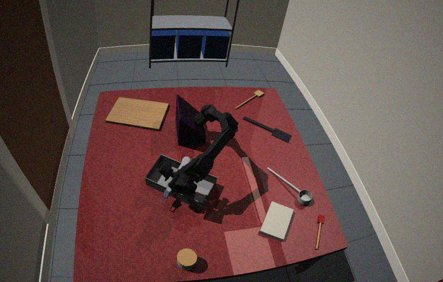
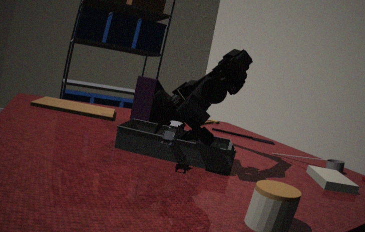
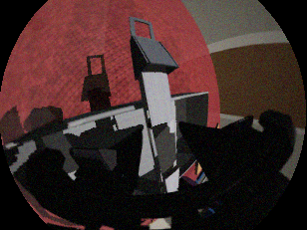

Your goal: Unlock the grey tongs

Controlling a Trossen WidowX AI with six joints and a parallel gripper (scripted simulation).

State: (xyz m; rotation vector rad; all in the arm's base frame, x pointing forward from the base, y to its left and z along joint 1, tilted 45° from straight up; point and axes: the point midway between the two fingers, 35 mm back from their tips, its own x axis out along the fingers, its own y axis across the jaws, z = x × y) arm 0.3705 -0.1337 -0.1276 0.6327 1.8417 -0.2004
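Right now the roasting tin is 5 cm to the left of my gripper tip, 1 cm below it and 1 cm behind it. Also, from my gripper tip: lidded canister: 39 cm ahead; then white block: 45 cm to the left, 28 cm ahead, 2 cm below; then wooden board: 57 cm behind, 14 cm to the right, 3 cm below.
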